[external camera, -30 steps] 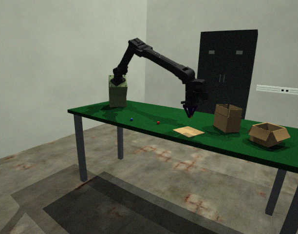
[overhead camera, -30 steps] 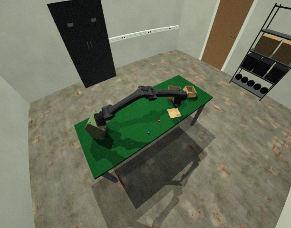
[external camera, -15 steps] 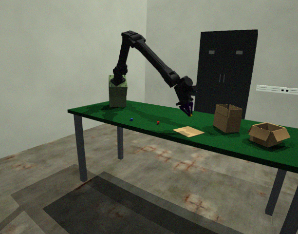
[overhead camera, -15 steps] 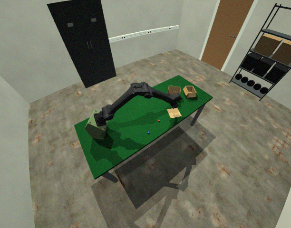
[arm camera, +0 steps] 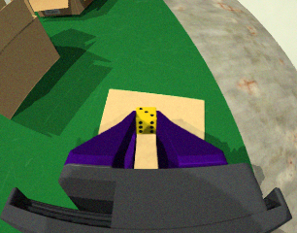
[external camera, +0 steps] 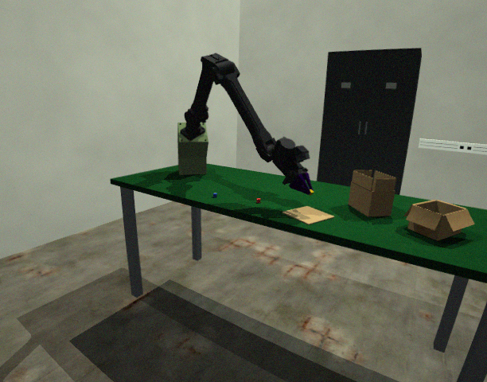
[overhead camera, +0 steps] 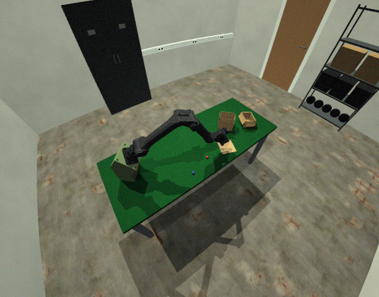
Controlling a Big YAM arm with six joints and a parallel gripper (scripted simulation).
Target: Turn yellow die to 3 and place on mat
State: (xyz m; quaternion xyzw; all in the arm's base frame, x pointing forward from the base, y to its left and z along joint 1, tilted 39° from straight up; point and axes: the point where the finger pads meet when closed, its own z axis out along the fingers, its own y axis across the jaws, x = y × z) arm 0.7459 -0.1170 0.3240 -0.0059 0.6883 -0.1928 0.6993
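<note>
The tan mat lies 9 cm below my hand and 1 cm to the right of it. From my hand the other things lie so: yellow die: right at my hand; then red die: 22 cm behind, 8 cm below, 2 cm to the left; then blue die: 42 cm behind, 8 cm below, 2 cm to the right.
</note>
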